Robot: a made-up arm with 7 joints. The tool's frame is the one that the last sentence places.
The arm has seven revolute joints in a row. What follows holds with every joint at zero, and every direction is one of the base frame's.
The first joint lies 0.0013 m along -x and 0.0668 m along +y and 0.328 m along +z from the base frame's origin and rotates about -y.
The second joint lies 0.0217 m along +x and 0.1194 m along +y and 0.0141 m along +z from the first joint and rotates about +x.
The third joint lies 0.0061 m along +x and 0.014 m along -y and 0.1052 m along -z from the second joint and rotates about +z.
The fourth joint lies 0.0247 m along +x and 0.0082 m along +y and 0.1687 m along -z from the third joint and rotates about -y.
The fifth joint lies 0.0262 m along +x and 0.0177 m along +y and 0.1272 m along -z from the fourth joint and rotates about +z.
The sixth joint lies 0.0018 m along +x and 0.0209 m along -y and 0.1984 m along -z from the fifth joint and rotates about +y.
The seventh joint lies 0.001 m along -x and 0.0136 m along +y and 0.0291 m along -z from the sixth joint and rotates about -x.
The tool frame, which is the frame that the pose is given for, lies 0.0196 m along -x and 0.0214 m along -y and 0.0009 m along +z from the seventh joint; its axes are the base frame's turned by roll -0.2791, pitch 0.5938 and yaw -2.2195 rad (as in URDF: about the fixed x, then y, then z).
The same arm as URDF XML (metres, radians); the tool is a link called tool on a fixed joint. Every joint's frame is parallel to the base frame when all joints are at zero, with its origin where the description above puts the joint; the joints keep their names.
<robot name="arm">
<joint name="tool_fixed" type="fixed"><parent link="link7"/><child link="tool"/><origin xyz="-0.0196 -0.0214 0.0009" rpy="-0.2791 0.5938 -2.2195"/></joint>
<joint name="joint 7" type="continuous"><parent link="link6"/><child link="link7"/><origin xyz="-0.0010 0.0136 -0.0291"/><axis xyz="-1 0 0"/></joint>
<joint name="joint 6" type="continuous"><parent link="link5"/><child link="link6"/><origin xyz="0.0018 -0.0209 -0.1984"/><axis xyz="0 1 0"/></joint>
<joint name="joint 5" type="continuous"><parent link="link4"/><child link="link5"/><origin xyz="0.0262 0.0177 -0.1272"/><axis xyz="0 0 1"/></joint>
<joint name="joint 4" type="continuous"><parent link="link3"/><child link="link4"/><origin xyz="0.0247 0.0082 -0.1687"/><axis xyz="0 -1 0"/></joint>
<joint name="joint 3" type="continuous"><parent link="link2"/><child link="link3"/><origin xyz="0.0061 -0.0140 -0.1052"/><axis xyz="0 0 1"/></joint>
<joint name="joint 2" type="continuous"><parent link="link1"/><child link="link2"/><origin xyz="0.0217 0.1194 0.0141"/><axis xyz="1 0 0"/></joint>
<joint name="joint 1" type="continuous"><parent link="base_link"/><child link="link1"/><origin xyz="-0.0013 0.0668 0.3280"/><axis xyz="0 -1 0"/></joint>
<link name="base_link"/>
<link name="link1"/>
<link name="link2"/>
<link name="link3"/>
<link name="link4"/>
<link name="link5"/>
<link name="link6"/>
<link name="link7"/>
<link name="tool"/>
</robot>

